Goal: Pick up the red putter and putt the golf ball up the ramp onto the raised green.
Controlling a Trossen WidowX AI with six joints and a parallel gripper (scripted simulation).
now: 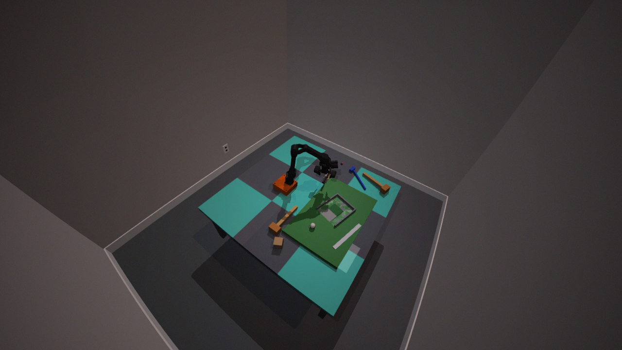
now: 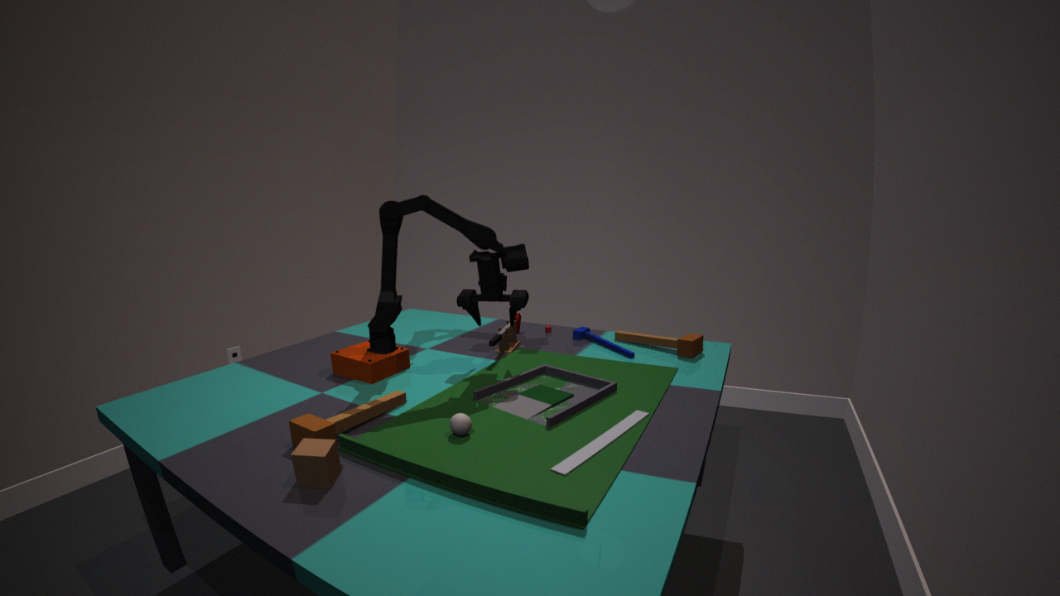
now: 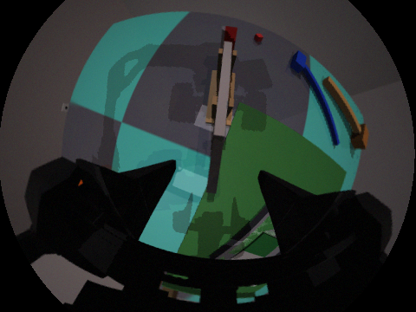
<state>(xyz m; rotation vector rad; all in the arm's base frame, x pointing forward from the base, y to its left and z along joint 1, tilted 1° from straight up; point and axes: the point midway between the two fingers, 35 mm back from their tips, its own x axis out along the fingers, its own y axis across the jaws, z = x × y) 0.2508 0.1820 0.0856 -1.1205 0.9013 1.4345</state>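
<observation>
My gripper tip is 11 cm to the right of the red putter, 4 cm above it and 2 cm past it. The rest, counted from my gripper tip: blue hammer: 24 cm to the left, 24 cm ahead, 9 cm below; then white golf ball: 45 cm to the right, 13 cm ahead, 8 cm below; then green mat: 26 cm to the right, 22 cm ahead, 10 cm below.
</observation>
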